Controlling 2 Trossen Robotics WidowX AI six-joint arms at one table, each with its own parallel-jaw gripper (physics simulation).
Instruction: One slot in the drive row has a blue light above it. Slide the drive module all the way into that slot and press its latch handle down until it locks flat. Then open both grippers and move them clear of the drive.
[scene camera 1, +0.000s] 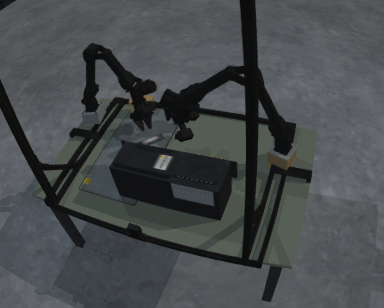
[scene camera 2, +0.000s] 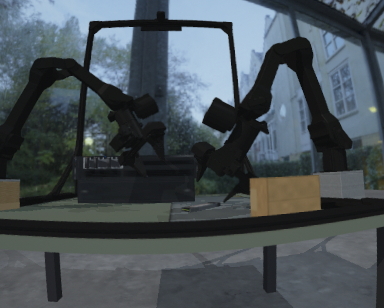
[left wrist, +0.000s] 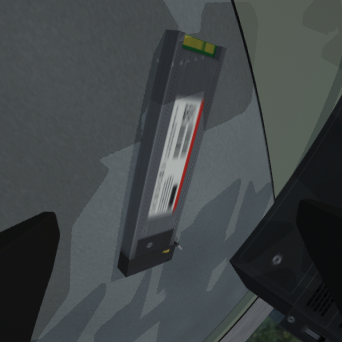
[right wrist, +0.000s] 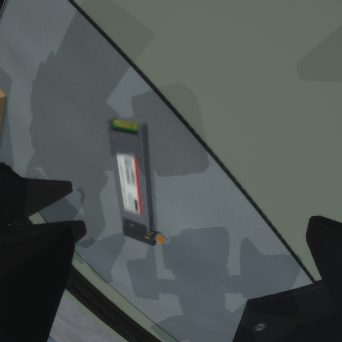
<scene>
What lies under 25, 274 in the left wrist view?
My left gripper.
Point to my left gripper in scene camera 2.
At 210, 191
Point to my right gripper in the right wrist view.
At 194, 234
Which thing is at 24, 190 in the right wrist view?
My left gripper.
</scene>
